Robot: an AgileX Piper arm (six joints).
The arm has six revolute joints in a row. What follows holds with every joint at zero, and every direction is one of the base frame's.
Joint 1 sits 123.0 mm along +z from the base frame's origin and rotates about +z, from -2.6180 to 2.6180 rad.
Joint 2 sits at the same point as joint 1 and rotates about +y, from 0.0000 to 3.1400 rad.
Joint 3 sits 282.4 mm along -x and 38.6 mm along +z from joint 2 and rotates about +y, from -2.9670 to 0.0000 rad.
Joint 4 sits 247.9 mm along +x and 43.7 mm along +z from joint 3 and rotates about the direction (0.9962, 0, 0.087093), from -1.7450 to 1.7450 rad.
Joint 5 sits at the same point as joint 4 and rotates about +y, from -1.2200 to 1.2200 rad.
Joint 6 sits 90.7 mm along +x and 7.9 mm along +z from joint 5 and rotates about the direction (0.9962, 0, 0.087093), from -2.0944 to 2.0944 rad.
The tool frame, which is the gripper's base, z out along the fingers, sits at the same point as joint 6; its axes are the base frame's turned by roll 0.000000, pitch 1.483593 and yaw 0.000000 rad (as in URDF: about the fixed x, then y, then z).
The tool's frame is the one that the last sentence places.
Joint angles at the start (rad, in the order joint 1, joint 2, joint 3, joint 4, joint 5, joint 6): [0.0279, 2.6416, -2.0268, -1.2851, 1.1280, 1.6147]
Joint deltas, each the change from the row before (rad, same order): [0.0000, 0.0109, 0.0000, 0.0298, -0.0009, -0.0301]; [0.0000, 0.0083, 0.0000, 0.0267, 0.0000, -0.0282]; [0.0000, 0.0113, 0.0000, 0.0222, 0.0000, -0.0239]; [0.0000, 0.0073, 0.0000, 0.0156, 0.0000, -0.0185]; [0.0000, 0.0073, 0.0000, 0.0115, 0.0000, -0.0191]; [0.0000, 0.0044, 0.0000, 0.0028, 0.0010, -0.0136]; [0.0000, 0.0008, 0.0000, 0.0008, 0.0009, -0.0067]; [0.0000, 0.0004, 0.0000, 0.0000, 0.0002, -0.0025]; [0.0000, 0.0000, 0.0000, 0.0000, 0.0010, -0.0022]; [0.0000, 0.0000, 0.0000, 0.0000, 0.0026, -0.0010]
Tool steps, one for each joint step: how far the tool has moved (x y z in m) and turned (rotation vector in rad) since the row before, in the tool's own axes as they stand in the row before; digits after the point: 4 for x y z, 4 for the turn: [0.0074, 0.0013, 0.0023, 0.0032, 0.0313, -0.0267]; [0.0059, 0.0010, 0.0018, 0.0027, 0.0275, -0.0238]; [0.0068, 0.0015, 0.0026, 0.0033, 0.0247, -0.0239]; [0.0044, 0.0010, 0.0018, 0.0018, 0.0171, -0.0179]; [0.0041, 0.0011, 0.0018, 0.0019, 0.0134, -0.0203]; [0.0021, 0.0006, 0.0011, 0.0023, 0.0045, -0.0161]; [0.0004, 0.0000, 0.0002, 0.0011, 0.0011, -0.0070]; [0.0002, 0.0000, 0.0001, 0.0003, 0.0002, -0.0028]; [0.0000, -0.0001, 0.0000, 0.0010, 0.0001, -0.0022]; [0.0000, -0.0002, 0.0000, 0.0026, 0.0003, -0.0010]
